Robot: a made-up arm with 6 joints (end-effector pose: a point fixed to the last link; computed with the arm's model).
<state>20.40 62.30 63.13 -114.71 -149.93 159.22</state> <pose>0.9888 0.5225 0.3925 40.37 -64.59 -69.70</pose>
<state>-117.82 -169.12 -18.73 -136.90 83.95 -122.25</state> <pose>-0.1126 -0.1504 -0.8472 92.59 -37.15 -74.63</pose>
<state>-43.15 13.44 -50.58 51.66 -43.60 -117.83</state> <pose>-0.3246 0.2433 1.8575 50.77 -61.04 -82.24</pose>
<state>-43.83 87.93 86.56 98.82 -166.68 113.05</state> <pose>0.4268 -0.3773 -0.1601 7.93 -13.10 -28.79</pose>
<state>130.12 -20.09 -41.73 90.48 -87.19 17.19</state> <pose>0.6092 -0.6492 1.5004 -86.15 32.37 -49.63</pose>
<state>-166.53 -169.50 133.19 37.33 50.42 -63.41</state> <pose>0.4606 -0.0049 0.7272 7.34 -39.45 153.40</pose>
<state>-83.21 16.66 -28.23 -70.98 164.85 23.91</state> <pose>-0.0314 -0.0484 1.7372 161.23 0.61 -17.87</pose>
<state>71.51 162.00 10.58 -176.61 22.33 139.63</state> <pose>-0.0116 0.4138 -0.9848 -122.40 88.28 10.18</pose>
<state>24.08 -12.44 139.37 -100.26 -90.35 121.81</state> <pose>0.4228 0.3875 0.6059 56.83 -118.23 -113.67</pose>
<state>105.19 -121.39 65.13 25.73 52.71 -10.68</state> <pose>0.2031 -1.1217 0.8158 -9.51 -22.85 108.21</pose>
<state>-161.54 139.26 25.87 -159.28 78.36 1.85</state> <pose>-0.7368 -0.2824 -0.7148 -6.80 -87.46 4.17</pose>
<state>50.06 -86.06 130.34 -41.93 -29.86 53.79</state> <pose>-0.0223 0.0535 1.2428 -26.06 15.28 68.09</pose>
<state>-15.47 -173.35 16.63 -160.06 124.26 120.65</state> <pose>-0.2004 0.1222 -0.8135 -26.19 82.95 -82.17</pose>
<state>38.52 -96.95 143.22 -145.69 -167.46 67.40</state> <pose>-0.1455 0.0248 0.8965 157.72 3.46 -46.93</pose>
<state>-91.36 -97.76 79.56 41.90 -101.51 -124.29</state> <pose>-0.0805 0.8451 1.1923 76.89 -119.02 -88.91</pose>
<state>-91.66 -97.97 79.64 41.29 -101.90 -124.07</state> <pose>-0.0754 0.8479 1.1881 76.24 -120.35 -88.45</pose>
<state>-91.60 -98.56 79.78 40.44 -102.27 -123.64</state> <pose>-0.0752 0.8546 1.1782 75.38 -121.81 -87.45</pose>
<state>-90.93 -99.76 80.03 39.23 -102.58 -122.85</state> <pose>-0.0837 0.8671 1.1593 74.21 -123.38 -85.60</pose>
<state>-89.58 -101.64 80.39 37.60 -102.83 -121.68</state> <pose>-0.1025 0.8852 1.1297 72.77 -125.12 -82.79</pose>
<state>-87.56 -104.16 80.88 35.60 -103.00 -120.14</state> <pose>-0.1323 0.9065 1.0897 71.18 -126.95 -79.11</pose>
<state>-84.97 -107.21 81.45 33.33 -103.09 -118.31</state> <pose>-0.1727 0.9281 1.0404 69.61 -128.82 -74.70</pose>
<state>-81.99 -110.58 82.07 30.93 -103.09 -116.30</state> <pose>-0.2214 0.9464 0.9849 68.22 -130.67 -69.89</pose>
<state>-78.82 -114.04 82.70 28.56 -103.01 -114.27</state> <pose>-0.2748 0.9586 0.9268 67.19 -132.38 -65.02</pose>
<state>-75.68 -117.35 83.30 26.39 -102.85 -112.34</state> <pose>-0.3286 0.9635 0.8704 66.55 -133.86 -60.46</pose>
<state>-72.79 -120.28 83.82 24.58 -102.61 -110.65</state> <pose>-0.3785 0.9622 0.8201 66.31 -134.98 -56.52</pose>
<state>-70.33 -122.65 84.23 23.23 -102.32 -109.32</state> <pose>-0.4209 0.9567 0.7792 66.41 -135.66 -53.43</pose>
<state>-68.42 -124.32 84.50 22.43 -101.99 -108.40</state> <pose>-0.4538 0.9495 0.7505 66.75 -135.82 -51.31</pose>
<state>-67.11 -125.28 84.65 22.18 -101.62 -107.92</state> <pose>-0.4764 0.9427 0.7345 67.25 -135.44 -50.20</pose>
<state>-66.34 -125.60 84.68 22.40 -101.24 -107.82</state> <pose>-0.4899 0.9375 0.7298 67.84 -134.62 -49.94</pose>
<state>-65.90 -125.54 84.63 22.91 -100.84 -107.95</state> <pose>-0.4980 0.9337 0.7319 68.44 -133.52 -50.17</pose>
